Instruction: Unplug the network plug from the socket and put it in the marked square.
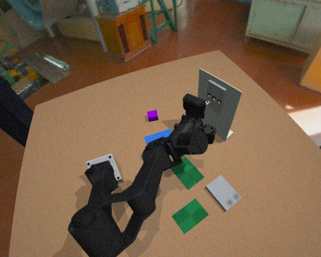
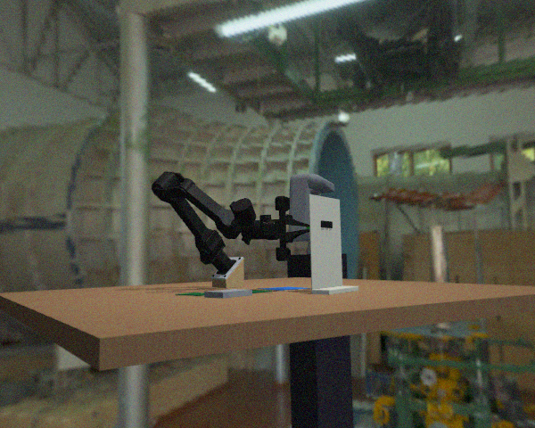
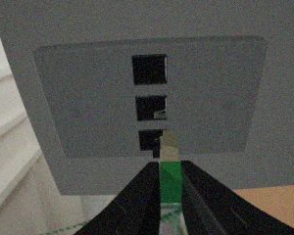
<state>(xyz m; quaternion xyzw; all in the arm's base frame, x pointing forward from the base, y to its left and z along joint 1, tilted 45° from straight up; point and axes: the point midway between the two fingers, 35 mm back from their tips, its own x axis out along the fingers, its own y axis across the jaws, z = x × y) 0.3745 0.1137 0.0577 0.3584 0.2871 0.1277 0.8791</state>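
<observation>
Right now my gripper tip is 18 cm above the blue marked square, 17 cm past it and 2 cm to the right of it. Round my gripper tip: green network plug: 1 cm ahead; then white upright panel: 6 cm below, 6 cm ahead, 2 cm to the left; then purple cube: 17 cm to the left, 17 cm below, 16 cm behind.
</observation>
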